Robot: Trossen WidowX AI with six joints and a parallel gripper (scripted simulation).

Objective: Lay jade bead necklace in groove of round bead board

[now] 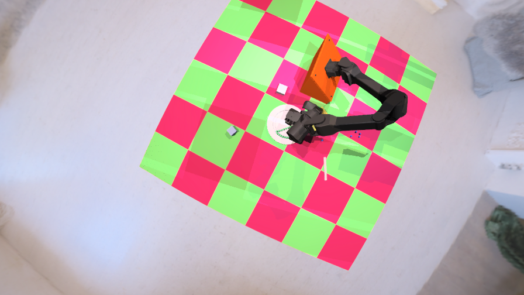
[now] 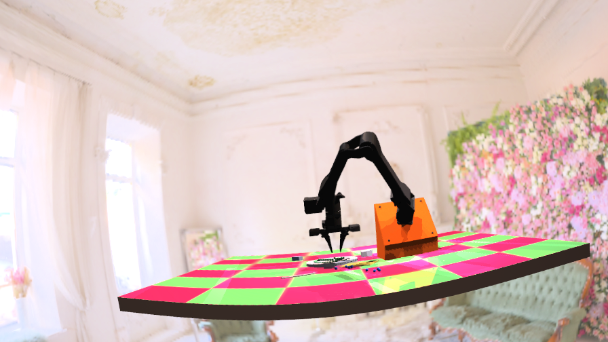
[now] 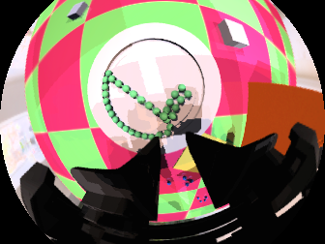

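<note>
Right now my gripper tip is 20 mm short of the round bead board, 50 mm to the left of it and 40 mm above it. Round my gripper tip: white cube: 110 mm behind, 160 mm to the right, 30 mm below; then thin white stick: 110 mm ahead, 240 mm to the left, 40 mm below; then yellow patch: 90 mm behind, 80 mm to the left, 50 mm below.
</note>
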